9 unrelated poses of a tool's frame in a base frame.
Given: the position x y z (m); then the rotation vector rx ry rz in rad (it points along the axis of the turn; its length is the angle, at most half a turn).
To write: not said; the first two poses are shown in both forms.
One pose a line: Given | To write
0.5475, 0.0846, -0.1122, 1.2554, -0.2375, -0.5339 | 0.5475, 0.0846, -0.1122, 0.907, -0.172, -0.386, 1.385
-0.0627, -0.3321, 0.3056, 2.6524, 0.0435, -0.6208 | -0.0627, -0.3321, 0.3056, 0.974, 0.016, -0.228, 2.724
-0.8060, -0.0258, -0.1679, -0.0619, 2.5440, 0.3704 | -0.8060, -0.0258, -0.1679, -0.024, 0.989, 0.144, 2.572
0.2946, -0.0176, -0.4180, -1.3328, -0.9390, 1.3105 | 0.2946, -0.0176, -0.4180, -0.637, -0.449, 0.627, 2.092
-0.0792, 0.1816, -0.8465, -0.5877, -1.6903, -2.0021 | -0.0792, 0.1816, -0.8465, -0.219, -0.629, -0.746, 2.685
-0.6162, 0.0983, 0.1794, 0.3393, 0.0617, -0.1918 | -0.6162, 0.0983, 0.1794, 0.860, 0.156, -0.486, 0.395
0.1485, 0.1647, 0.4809, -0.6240, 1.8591, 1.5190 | 0.1485, 0.1647, 0.4809, -0.252, 0.749, 0.612, 2.481
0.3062, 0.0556, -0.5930, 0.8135, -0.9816, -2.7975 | 0.3062, 0.0556, -0.5930, 0.265, -0.319, -0.910, 3.074
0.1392, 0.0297, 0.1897, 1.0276, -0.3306, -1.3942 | 0.1392, 0.0297, 0.1897, 0.583, -0.187, -0.791, 1.763
